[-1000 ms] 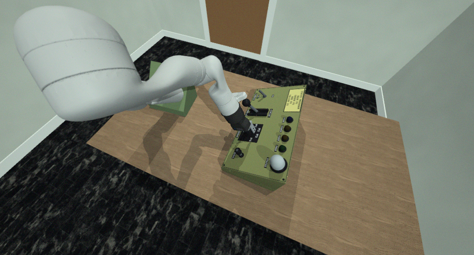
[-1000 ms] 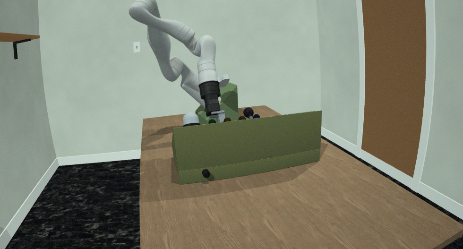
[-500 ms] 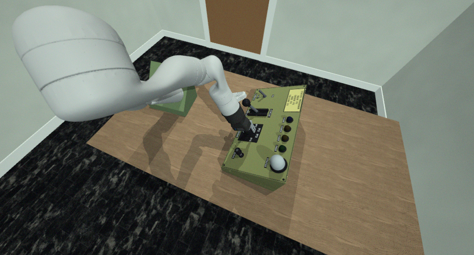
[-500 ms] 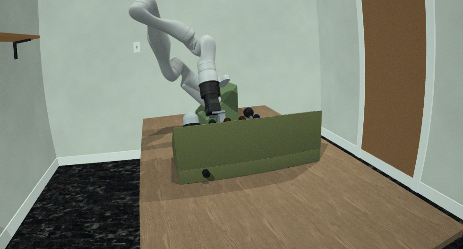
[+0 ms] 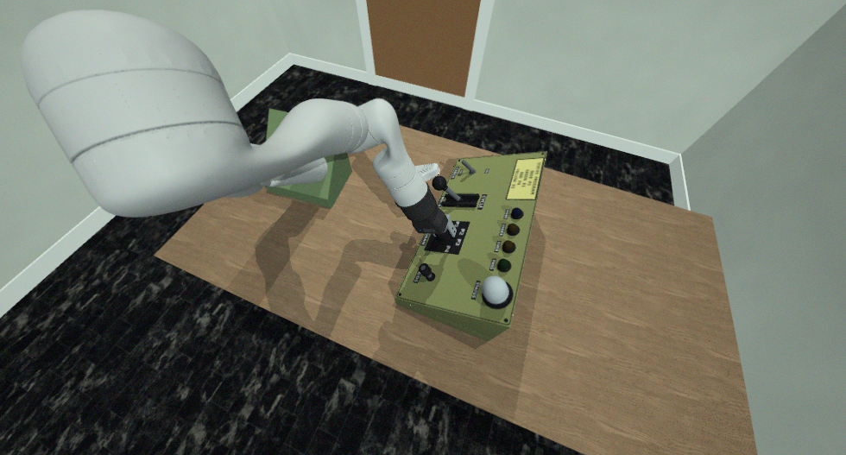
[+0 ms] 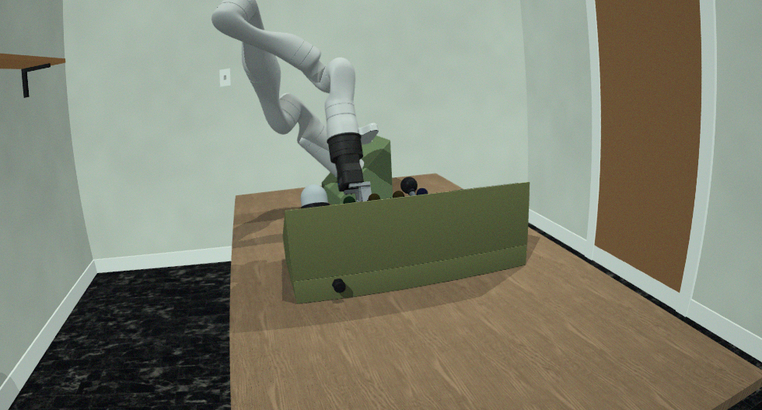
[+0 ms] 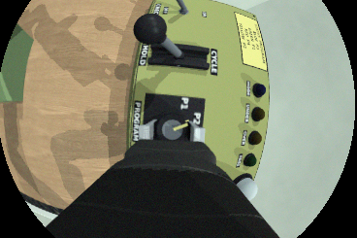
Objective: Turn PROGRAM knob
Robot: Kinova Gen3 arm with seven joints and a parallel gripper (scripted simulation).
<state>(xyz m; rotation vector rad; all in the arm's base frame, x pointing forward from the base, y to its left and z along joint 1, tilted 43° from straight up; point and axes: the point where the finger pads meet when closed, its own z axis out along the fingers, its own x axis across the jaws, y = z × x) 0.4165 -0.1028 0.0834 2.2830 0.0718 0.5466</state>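
Now: the program knob 2 cm ahead of my hand. Also, from my hand: black ball-topped lever (12 cm to the left); then olive console (5 cm ahead, 5 cm to the left, 3 cm below); then black toggle switch (2 cm behind, 12 cm to the right).
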